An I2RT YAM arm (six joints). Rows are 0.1 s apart.
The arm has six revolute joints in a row. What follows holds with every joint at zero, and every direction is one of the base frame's. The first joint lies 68 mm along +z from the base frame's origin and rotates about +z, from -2.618 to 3.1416 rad. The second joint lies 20 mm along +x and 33.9 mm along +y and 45.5 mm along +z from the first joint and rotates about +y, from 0 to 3.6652 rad. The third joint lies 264 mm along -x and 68.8 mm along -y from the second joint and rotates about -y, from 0 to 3.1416 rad. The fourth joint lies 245 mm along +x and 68.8 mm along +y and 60 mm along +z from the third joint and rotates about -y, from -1.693 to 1.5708 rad. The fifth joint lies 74 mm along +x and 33.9 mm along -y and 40.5 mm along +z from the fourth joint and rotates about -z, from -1.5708 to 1.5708 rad. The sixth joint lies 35.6 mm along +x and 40.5 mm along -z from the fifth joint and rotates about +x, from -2.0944 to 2.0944 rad. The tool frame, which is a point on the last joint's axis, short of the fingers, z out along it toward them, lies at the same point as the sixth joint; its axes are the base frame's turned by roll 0, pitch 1.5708 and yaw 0 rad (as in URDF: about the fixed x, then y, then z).
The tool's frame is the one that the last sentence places.
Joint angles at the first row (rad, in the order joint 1, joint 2, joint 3, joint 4, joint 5, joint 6):
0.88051, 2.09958, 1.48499, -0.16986, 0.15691, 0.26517
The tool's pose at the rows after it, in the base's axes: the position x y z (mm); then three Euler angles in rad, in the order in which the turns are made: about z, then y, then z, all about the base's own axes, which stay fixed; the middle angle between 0 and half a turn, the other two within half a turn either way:
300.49, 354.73, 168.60, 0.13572, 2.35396, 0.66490
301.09, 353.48, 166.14, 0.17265, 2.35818, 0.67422
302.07, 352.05, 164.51, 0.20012, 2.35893, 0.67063
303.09, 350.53, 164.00, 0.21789, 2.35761, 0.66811
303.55, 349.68, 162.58, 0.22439, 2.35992, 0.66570
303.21, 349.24, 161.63, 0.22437, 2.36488, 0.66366
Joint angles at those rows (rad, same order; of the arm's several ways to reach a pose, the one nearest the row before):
0.87955, 2.10489, 1.48198, -0.17186, 0.15153, 0.28833
0.87612, 2.10676, 1.47548, -0.16637, 0.14199, 0.31667
0.87251, 2.10768, 1.47019, -0.16090, 0.14187, 0.34423
0.86866, 2.10648, 1.46563, -0.15608, 0.14113, 0.36085
0.86671, 2.10779, 1.46235, -0.15386, 0.14113, 0.36801
0.86671, 2.10812, 1.46046, -0.15680, 0.14183, 0.37017

